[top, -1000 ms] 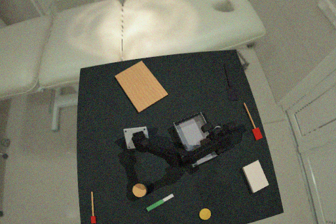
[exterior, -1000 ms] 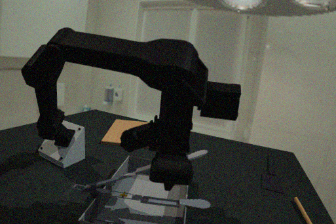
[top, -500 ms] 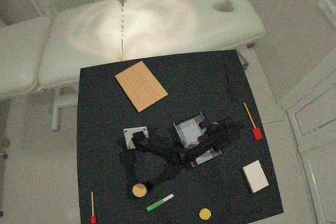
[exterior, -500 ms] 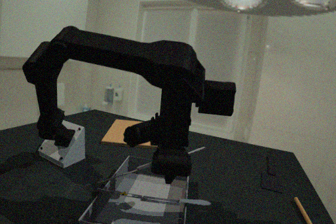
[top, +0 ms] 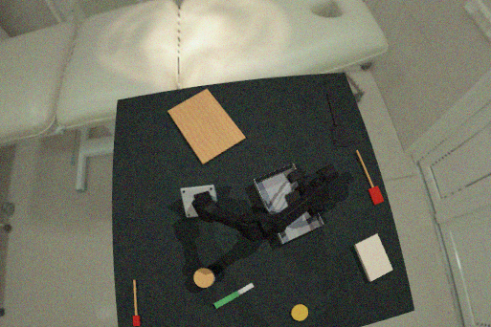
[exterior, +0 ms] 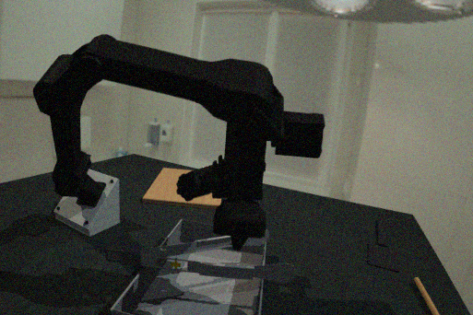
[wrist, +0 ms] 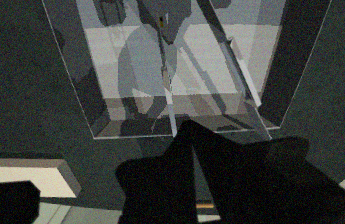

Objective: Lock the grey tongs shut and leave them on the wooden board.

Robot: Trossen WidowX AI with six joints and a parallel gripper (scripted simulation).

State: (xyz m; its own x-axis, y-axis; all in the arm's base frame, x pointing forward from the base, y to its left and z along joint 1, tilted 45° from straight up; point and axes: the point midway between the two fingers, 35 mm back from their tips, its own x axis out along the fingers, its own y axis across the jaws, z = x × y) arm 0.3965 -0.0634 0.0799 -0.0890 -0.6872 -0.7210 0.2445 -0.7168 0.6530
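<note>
The roasting tin is 50 mm behind my gripper tip, 10 mm to the left of it and 80 mm below it. From my gripper tip the other things lie so: white block (260 mm ahead, 330 mm to the right, 90 mm below); then red-headed spatula (380 mm ahead, 100 mm below); then yellow disc (130 mm behind, 460 mm to the right, 90 mm below).
</note>
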